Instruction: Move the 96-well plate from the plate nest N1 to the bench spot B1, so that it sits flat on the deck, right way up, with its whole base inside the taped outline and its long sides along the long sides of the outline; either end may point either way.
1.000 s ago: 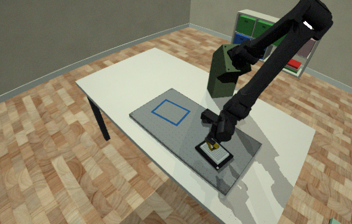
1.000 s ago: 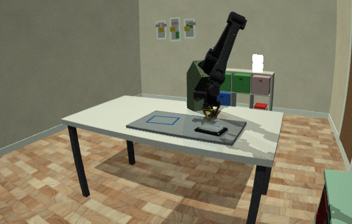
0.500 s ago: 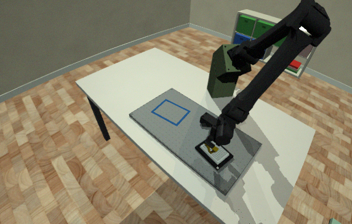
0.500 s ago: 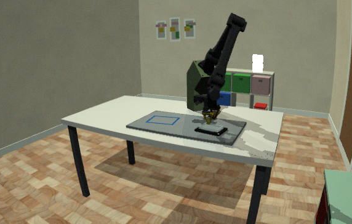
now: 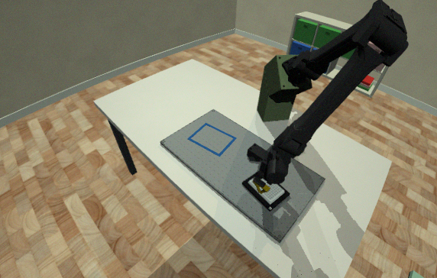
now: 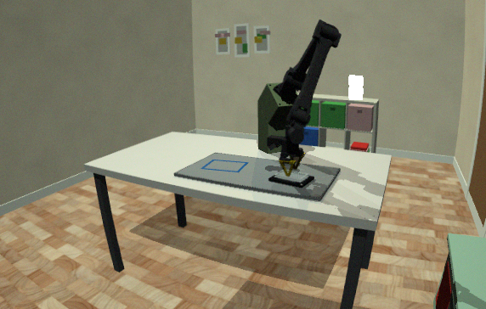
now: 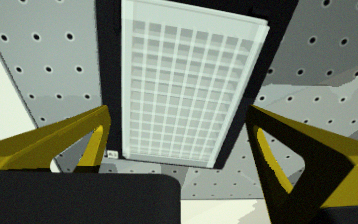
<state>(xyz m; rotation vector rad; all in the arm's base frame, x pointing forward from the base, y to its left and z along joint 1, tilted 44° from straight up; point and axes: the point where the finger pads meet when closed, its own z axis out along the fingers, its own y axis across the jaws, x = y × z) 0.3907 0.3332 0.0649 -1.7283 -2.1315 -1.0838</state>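
Right now the 96-well plate is 3 cm below my hand. The rest, counted from my hand: black plate nest: 4 cm below.
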